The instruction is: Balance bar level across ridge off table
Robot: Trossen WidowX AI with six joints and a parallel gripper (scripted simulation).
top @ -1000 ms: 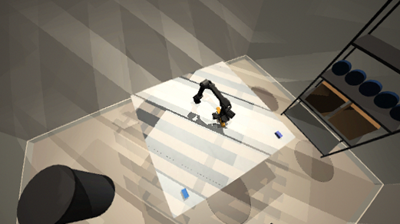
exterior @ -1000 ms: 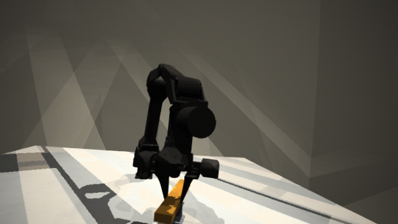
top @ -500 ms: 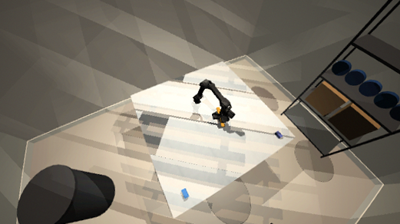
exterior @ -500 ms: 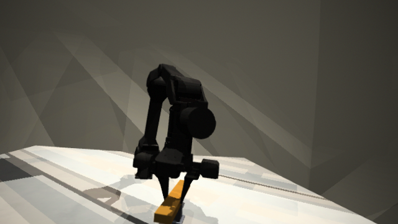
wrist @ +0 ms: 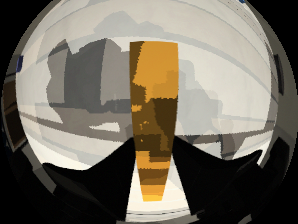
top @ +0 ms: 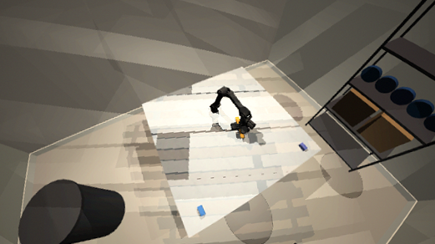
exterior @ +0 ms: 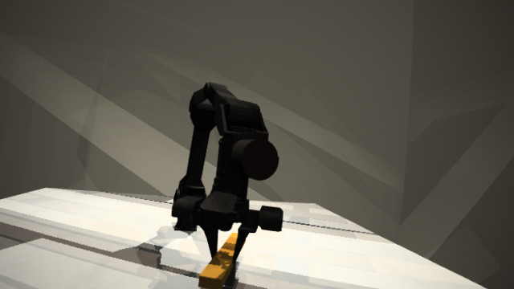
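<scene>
The orange bar is 3 cm behind my gripper tip and 1 cm to the left of it.
</scene>
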